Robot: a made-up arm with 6 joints.
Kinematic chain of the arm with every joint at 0, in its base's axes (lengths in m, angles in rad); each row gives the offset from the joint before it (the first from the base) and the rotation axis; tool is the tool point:
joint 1: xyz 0 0 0.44 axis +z
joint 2: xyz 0.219 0 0 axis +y
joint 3: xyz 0 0 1.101 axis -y
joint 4: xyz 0 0 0.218 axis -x
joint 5: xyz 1.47 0 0 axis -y
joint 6: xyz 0.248 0 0 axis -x
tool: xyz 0 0 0
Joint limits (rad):
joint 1: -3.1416..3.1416
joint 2: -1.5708..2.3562
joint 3: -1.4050..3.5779
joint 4: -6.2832..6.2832
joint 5: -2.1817..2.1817
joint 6: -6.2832..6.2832
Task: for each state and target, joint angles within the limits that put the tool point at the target. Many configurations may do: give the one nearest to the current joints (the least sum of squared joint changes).
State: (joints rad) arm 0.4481 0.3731 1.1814 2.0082 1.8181 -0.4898
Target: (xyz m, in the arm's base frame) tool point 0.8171 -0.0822 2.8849
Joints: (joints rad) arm -0.3566 0.1415 1.3447 2.1049 1.7929 -0.4898
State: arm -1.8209 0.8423 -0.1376 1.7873 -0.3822 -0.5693
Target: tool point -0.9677 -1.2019 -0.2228
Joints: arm -2.1762 0.6133 -0.6830 1.7386 -0.4745 -0.5693
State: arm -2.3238 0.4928 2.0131 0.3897 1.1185 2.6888
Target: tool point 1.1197 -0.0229 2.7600
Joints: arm -3.0798 -0.1988 1.8699 0.4929 0.9015 2.6888
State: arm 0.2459 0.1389 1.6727 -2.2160 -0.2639 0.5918
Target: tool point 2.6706 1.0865 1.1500
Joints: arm 0.3707 1.0218 0.9549 -2.1931 -0.2267 0.5918
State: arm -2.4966 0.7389 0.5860 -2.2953 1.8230 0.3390
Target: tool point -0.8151 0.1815 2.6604
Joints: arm -3.1373 -0.1664 0.7422 -2.1966 1.9729 0.3390
